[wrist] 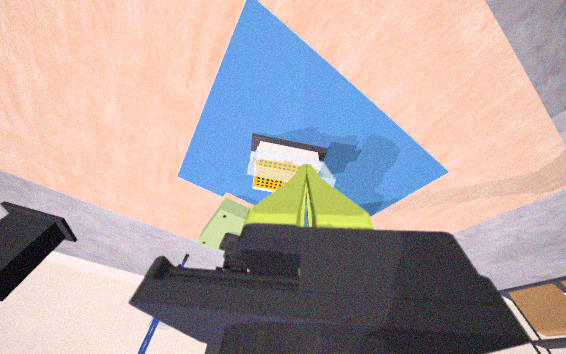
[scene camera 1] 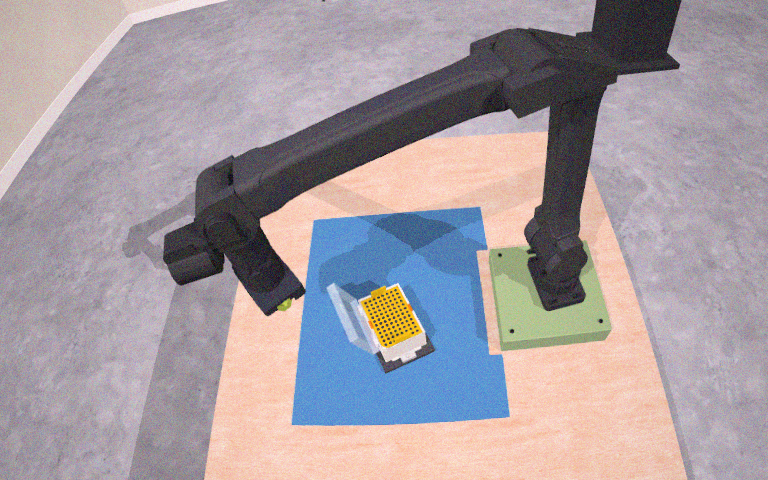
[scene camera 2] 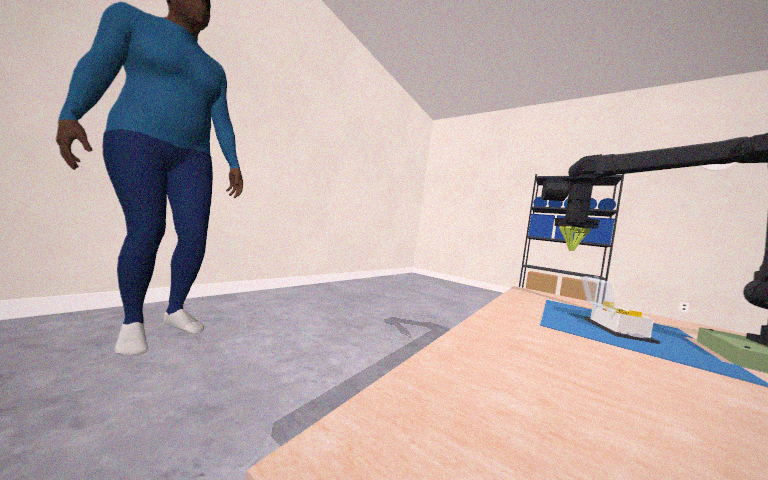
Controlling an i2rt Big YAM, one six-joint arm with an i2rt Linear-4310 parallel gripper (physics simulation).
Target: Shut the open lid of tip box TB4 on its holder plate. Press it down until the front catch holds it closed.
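Seen in the pictures: gripper, fingertip midpoint: (wrist: pixel 306 170) (scene camera 1: pixel 286 308) (scene camera 2: pixel 571 250); arm's base, link origin: (scene camera 1: pixel 555 281).
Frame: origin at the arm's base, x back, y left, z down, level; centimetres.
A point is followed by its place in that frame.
Tip box TB4, a white box with a yellow rack of holes (scene camera 1: pixel 391 316) @[x -33.0, y 0.6, z -1.3 cm] (scene camera 2: pixel 624 323) (wrist: pixel 267 183) @[x -30.1, y 3.0, z -1.4 cm], sits on its dark holder plate (scene camera 1: pixel 394 365) @[x -34.3, y 8.5, z 3.6 cm] (wrist: pixel 260 140) @[x -35.9, y 7.6, z 3.5 cm]. Its clear lid (scene camera 1: pixel 345 316) @[x -40.4, y 3.9, z -10.1 cm] (scene camera 2: pixel 595 291) @[x -40.5, y 3.1, z -6.4 cm] stands open and steeply upright along the box's left side in scene camera 1. In the wrist view the see-through lid partly covers the yellow rack. My gripper (scene camera 1: pixel 284 305) @[x -48.4, y 5.1, z -17.8 cm] (scene camera 2: pixel 572 249) @[x -48.4, y 5.1, z -17.8 cm] (wrist: pixel 306 170) @[x -48.4, y 5.1, z -17.8 cm] is shut and empty, its yellow-green fingertips together. It hangs above and to the lid's side of the box, apart from the lid. Its tips hide part of the box in the wrist view.
The box and plate stand on a blue mat (scene camera 1: pixel 396 401) @[x -35.1, y 15.4, z 4.4 cm] (scene camera 2: pixel 560 320) @[x -48.3, y 4.1, z 4.6 cm] (wrist: pixel 240 75) @[x -45.3, y 14.9, z 4.4 cm] on a wooden table (scene camera 1: pixel 271 452) @[x -59.5, y 21.6, z 4.7 cm] (scene camera 2: pixel 481 396) @[x -67.0, y 64.4, z 4.7 cm]. The arm's green base (scene camera 1: pixel 512 300) @[x -9.6, y 1.8, z 0.2 cm] (wrist: pixel 220 220) @[x -9.1, y 8.8, z 0.2 cm] is right of the mat. A person (scene camera 2: pixel 164 113) stands beyond the table, and a shelf rack (scene camera 2: pixel 523 263) is at the back.
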